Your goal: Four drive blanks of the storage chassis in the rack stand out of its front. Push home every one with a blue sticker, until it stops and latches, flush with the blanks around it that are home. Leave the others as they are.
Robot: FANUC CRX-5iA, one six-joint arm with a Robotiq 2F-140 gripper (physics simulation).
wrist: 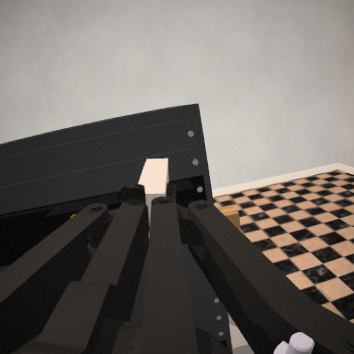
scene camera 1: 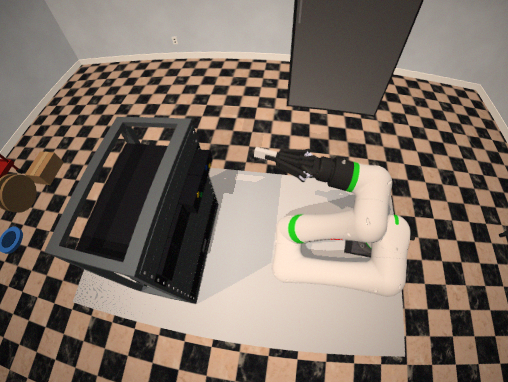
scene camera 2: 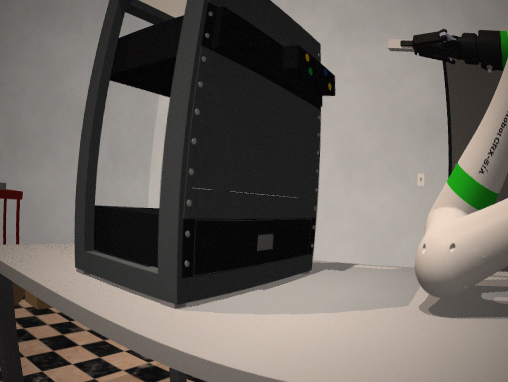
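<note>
The dark rack (scene camera 1: pixel 159 180) (scene camera 2: pixel 172 200) (wrist: pixel 125 135) holds a black storage chassis (scene camera 2: pixel 245 37) (wrist: pixel 189 184) near its top. In scene view 2, four stickers show on blanks standing out of its front: an upper yellow sticker (scene camera 2: pixel 307 57), a green sticker (scene camera 2: pixel 310 71) below it, a blue sticker (scene camera 2: pixel 325 72) farther right, and a lower yellow sticker (scene camera 2: pixel 330 86). In the wrist view the fingers hide most of the chassis front, and the blue sticker does not show. My gripper (scene camera 1: pixel 261 153) (scene camera 2: pixel 398 45) (wrist: pixel 157 175) is shut and empty, its pale tips apart from the rack front, pointing toward it.
The rack stands on a pale table (scene camera 1: pixel 300 320) (scene camera 2: pixel 325 340), as does the arm. A lower black unit (scene camera 2: pixel 225 245) sits at the rack's bottom. A tall dark cabinet (scene camera 1: pixel 345 55) stands behind. Boxes and a blue ring (scene camera 1: pixel 19 240) lie on the floor beyond the rack.
</note>
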